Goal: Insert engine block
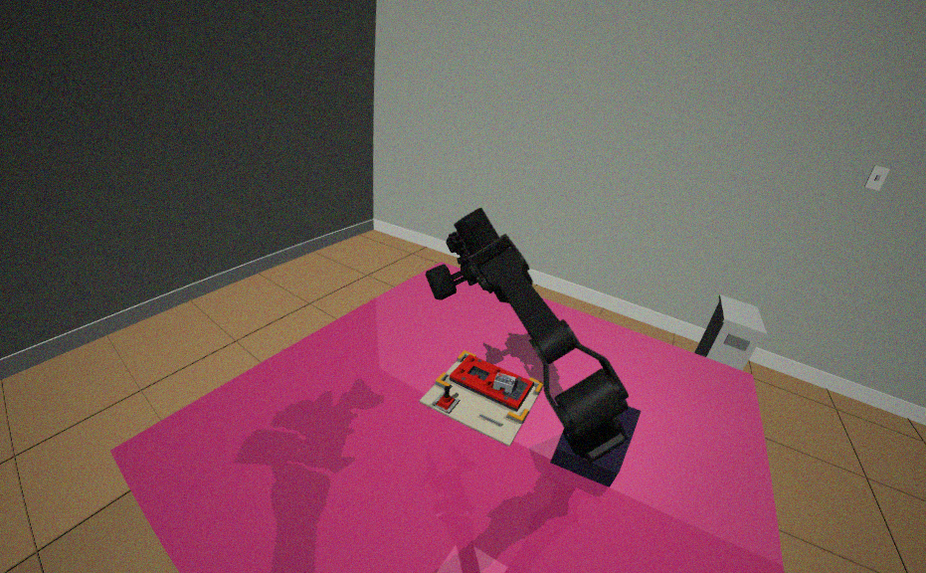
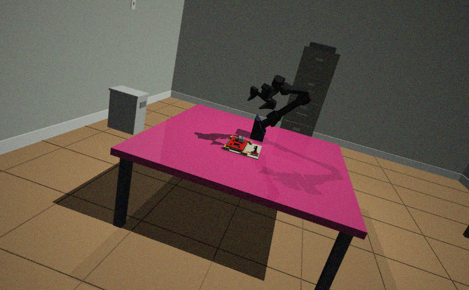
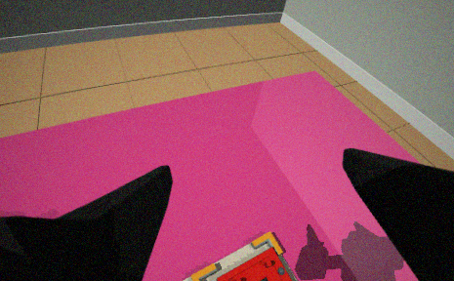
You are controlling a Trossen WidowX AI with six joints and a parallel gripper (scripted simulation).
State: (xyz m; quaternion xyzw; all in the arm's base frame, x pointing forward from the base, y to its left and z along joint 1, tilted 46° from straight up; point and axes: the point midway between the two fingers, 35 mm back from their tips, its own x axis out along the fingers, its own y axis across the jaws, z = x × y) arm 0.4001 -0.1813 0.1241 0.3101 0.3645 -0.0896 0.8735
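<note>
The grey engine block is 160 mm behind my gripper tip, 30 mm to the right of it and 290 mm below it. The rest, counted from my gripper tip: post (50 mm behind, 80 mm to the left, 290 mm below).
</note>
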